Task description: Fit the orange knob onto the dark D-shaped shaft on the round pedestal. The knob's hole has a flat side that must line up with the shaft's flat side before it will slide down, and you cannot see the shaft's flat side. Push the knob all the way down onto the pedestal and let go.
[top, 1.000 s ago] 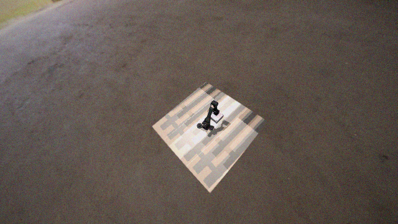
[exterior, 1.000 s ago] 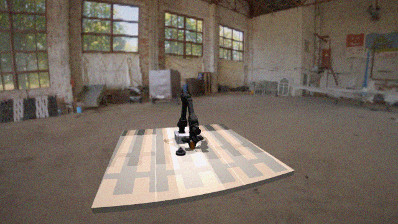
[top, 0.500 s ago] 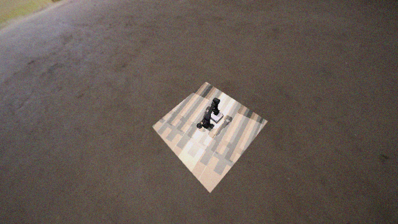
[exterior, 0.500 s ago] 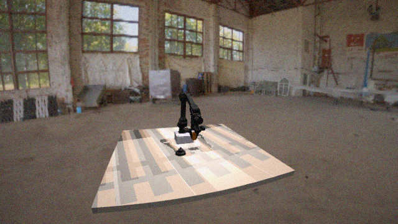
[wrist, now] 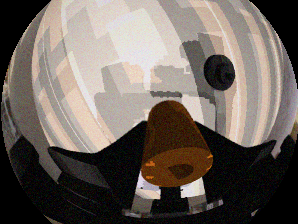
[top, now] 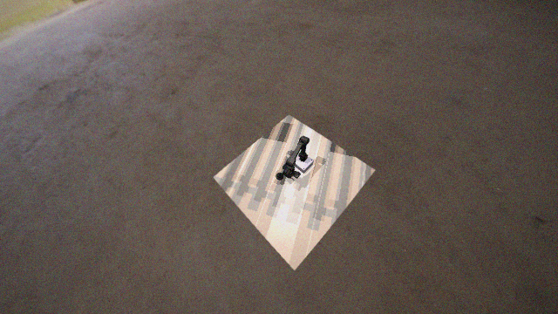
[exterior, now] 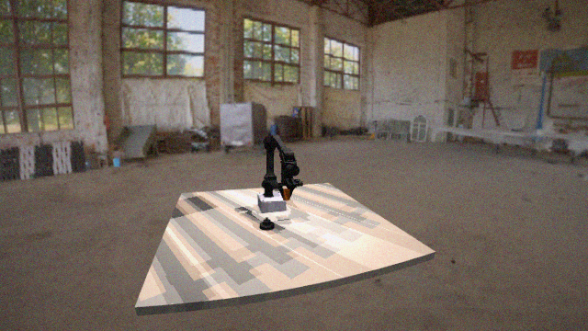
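The dark round pedestal is 60 mm ahead of my gripper tip, 130 mm to the right of it and 110 mm below it. From my gripper tip the other things lie so: orange knob (20 mm above).
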